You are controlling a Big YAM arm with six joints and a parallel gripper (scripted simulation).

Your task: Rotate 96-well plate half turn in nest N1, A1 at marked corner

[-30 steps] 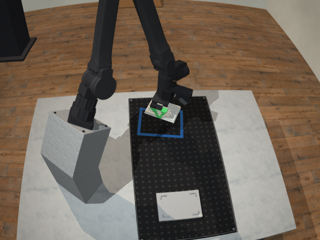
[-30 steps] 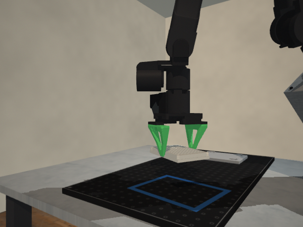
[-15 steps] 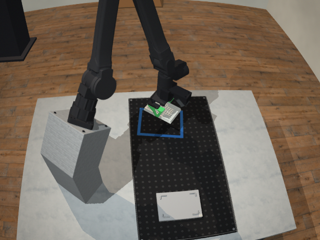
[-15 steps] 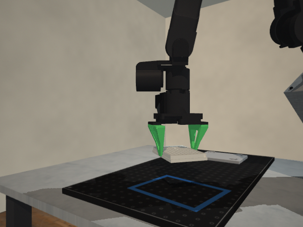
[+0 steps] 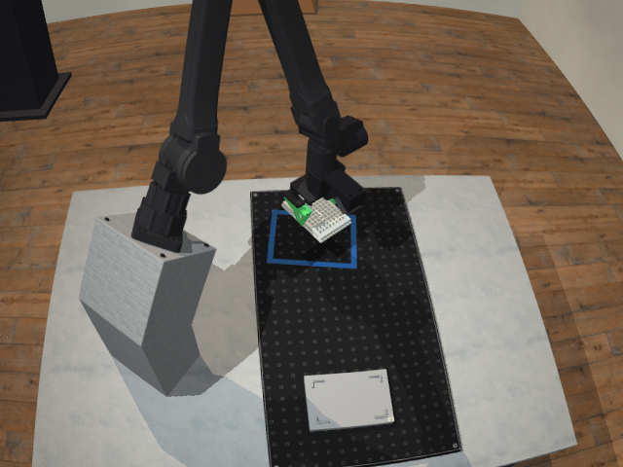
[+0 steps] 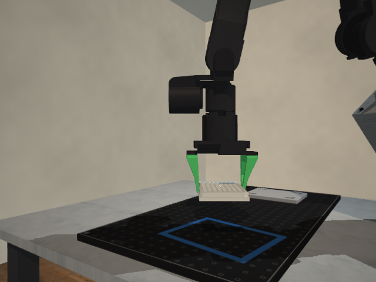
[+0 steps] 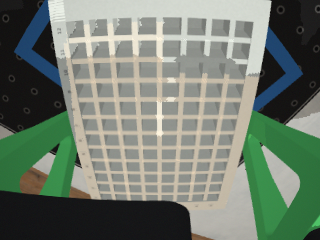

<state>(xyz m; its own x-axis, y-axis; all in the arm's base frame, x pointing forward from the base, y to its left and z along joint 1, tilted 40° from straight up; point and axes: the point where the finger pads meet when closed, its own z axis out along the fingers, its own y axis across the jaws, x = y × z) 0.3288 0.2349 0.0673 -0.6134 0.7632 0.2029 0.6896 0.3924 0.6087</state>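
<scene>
The white 96-well plate is right at my hand. Round my hand: grey plate nest N1 (7 cm ahead, 40 cm to the right, 8 cm below); A1 mark (15 cm ahead, 44 cm to the right, 8 cm below).
</scene>
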